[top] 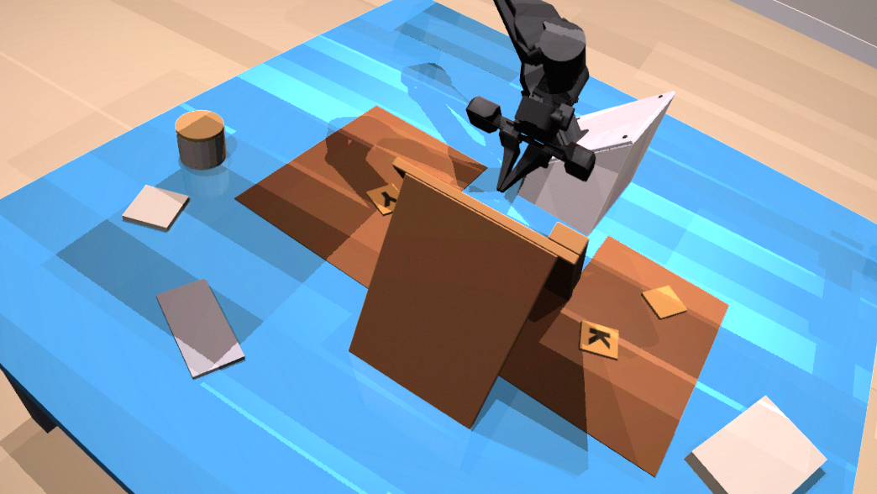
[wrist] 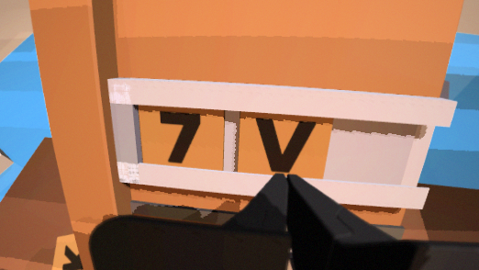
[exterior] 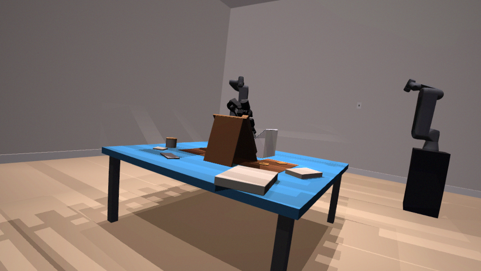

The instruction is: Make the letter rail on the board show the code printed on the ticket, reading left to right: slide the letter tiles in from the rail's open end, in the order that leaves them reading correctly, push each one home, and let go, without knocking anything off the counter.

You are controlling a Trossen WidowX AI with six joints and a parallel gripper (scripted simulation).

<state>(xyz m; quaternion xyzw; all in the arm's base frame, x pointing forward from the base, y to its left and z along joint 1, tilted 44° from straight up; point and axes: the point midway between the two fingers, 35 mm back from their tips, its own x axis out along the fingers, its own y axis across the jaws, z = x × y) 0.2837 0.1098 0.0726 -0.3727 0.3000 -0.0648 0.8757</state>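
The white ticket is 110 mm below my gripper tip, 20 mm to the right of it and 20 mm behind it. From my gripper tip the other things lie so: grey card 340 mm ahead, 220 mm to the right, 200 mm below; brown mat 200 mm below, 110 mm behind, 10 mm to the right; pale block 490 mm to the left, 190 mm below, 30 mm behind.
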